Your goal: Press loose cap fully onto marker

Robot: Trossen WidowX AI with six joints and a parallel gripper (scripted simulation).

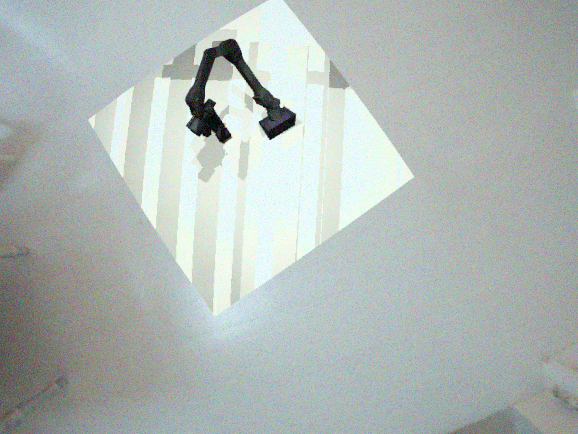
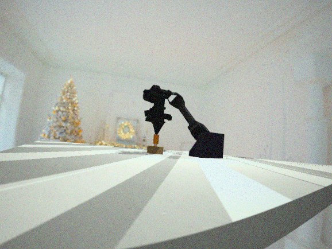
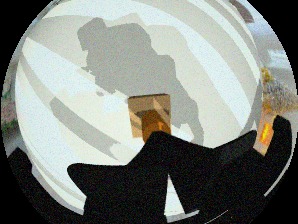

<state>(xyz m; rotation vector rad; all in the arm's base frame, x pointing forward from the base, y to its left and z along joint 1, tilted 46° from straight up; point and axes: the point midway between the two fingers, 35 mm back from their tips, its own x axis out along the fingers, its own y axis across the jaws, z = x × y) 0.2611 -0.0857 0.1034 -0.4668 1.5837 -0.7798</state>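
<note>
Right now my gripper tip is 2 cm above the orange cap. Round my gripper tip: holder block: 8 cm below.
</note>
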